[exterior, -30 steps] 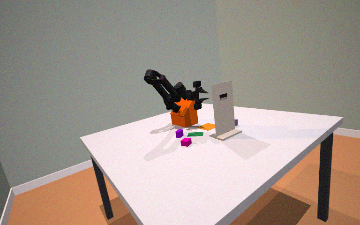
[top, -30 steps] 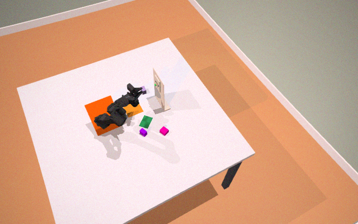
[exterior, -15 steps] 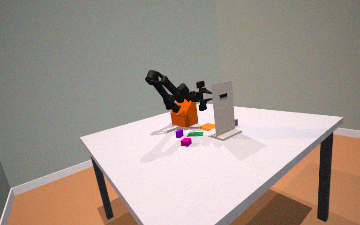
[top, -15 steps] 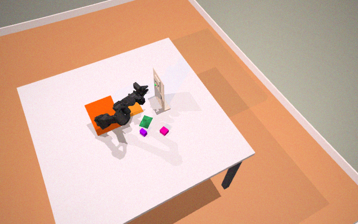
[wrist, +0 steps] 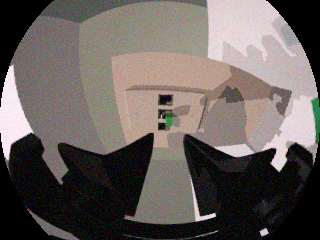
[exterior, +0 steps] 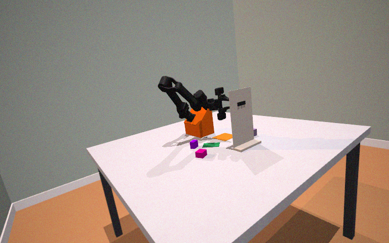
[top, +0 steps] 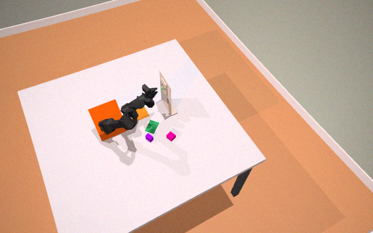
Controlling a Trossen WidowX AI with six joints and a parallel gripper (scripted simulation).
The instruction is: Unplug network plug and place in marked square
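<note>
My gripper tip is 40 mm short of the network plug. Also, from my gripper tip: orange square (140 mm behind, 40 mm to the left, 230 mm below); then beige panel (60 mm ahead, 90 mm below).
</note>
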